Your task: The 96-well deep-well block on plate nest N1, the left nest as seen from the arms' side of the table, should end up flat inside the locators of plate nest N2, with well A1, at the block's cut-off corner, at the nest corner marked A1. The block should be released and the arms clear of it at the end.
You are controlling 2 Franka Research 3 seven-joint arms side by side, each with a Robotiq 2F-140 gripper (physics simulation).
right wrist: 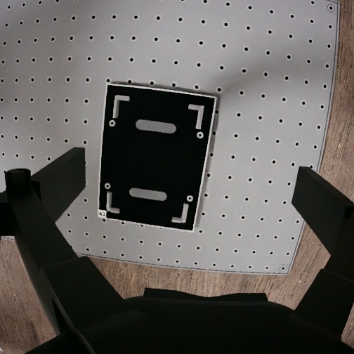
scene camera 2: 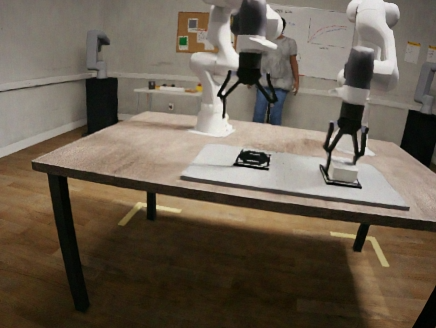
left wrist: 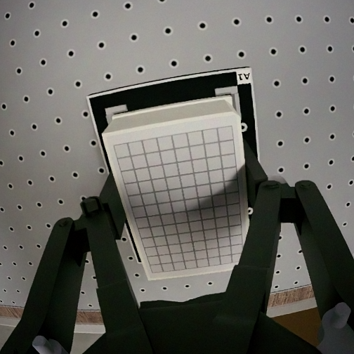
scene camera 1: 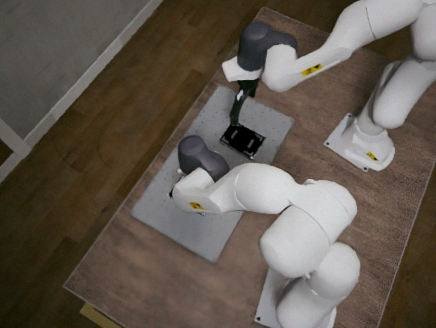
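Observation:
The white deep-well block (scene camera 2: pixel 345 173) (left wrist: pixel 180 200) sits on black plate nest N1 (left wrist: pixel 160 90), its well face up. In the left wrist view, N1's A1 mark is at the upper right, and the block's cut corner appears to be on that side. My left gripper (scene camera 2: pixel 341 164) (left wrist: pixel 182 164) is shut on the block's long sides; the arm hides it in scene camera 1. Plate nest N2 (scene camera 1: pixel 243 140) (scene camera 2: pixel 253 159) (right wrist: pixel 155 160) is empty, its A1 mark at the lower left in the right wrist view. My right gripper (scene camera 2: pixel 247 112) (right wrist: pixel 191 176) is open and empty, above N2.
Both nests stand on a grey perforated plate (scene camera 1: pixel 215 240) (scene camera 2: pixel 295 175) (right wrist: pixel 260 165) on the wooden table (scene camera 1: pixel 185 280) (scene camera 2: pixel 120 150). In scene camera 1, the right hand is near the plate's upper end and the left arm reaches over its lower half. A person (scene camera 2: pixel 282 55) stands behind the table.

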